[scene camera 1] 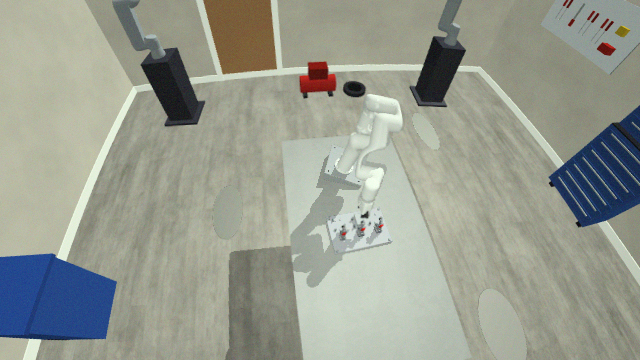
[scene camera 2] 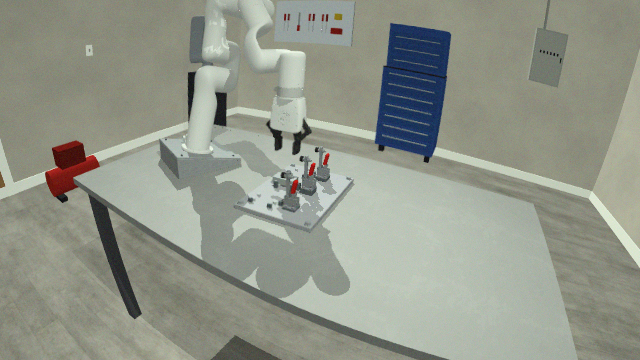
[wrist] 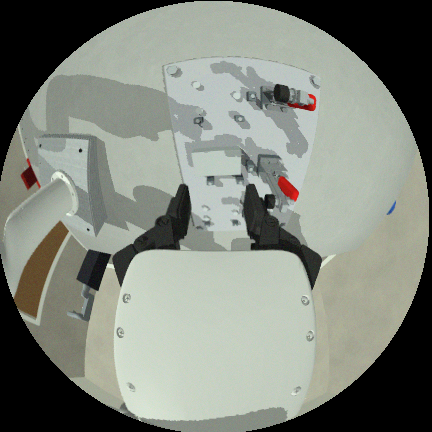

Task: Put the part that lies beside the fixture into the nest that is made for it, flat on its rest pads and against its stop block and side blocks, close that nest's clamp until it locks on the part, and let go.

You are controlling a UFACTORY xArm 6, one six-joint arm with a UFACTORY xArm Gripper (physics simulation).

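Places are measured from the arm's base along level axes (x ahead, y left, z up), in metres.
Pixels of known places: gripper, fingertip midpoint: [scene camera 1: 361, 212] [scene camera 2: 287, 151] [wrist: 216, 195]; arm's base at its link origin: [scene camera 1: 343, 166] [scene camera 2: 197, 149] [wrist: 64, 192].
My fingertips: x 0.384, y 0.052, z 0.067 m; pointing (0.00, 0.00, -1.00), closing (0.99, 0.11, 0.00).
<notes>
For each thing: its middle in the pictures, then the offset to it from my fingertips. "spot": a spot on its surface instead. Level surfaces: height alone.
- pale rectangular block at the middle of its body: [wrist: 216, 160] [scene camera 2: 285, 179] [scene camera 1: 358, 219] 0.002 m right, 0.000 m ahead, 0.091 m down
- middle clamp at a spot on its surface: [wrist: 269, 162] [scene camera 2: 309, 185] spot: 0.009 m left, 0.081 m ahead, 0.088 m down
- far clamp at a spot on its surface: [wrist: 282, 95] spot: 0.100 m left, 0.040 m ahead, 0.004 m down
- table at its surface level: 0.122 m down
The part, a pale rectangular block [wrist: 217, 162] [scene camera 2: 285, 180], lies in the middle nest of the fixture plate [scene camera 1: 360, 246] [scene camera 2: 300, 220] [wrist: 287, 75]. Small blocks show along one long side and at its clamp end. Whether it is fully flat on the pads is too small to tell. The middle clamp [scene camera 1: 361, 229] [scene camera 2: 308, 182] [wrist: 269, 162] stands open, its arm raised and black tip clear of the part. My gripper [scene camera 1: 364, 215] [scene camera 2: 287, 150] [wrist: 216, 195] is partly open and empty, above the plate, with its fingers pointing down. In the wrist view the part shows beyond the fingertips.
A near clamp [scene camera 2: 291, 197] and a far clamp [scene camera 2: 323, 170] [wrist: 282, 95] also stand with raised arms and red handles. Small pins and blocks of the other nests rise from the plate. The arm's grey base [scene camera 2: 200, 165] [wrist: 92, 185] stands behind on the table [scene camera 2: 425, 260].
</notes>
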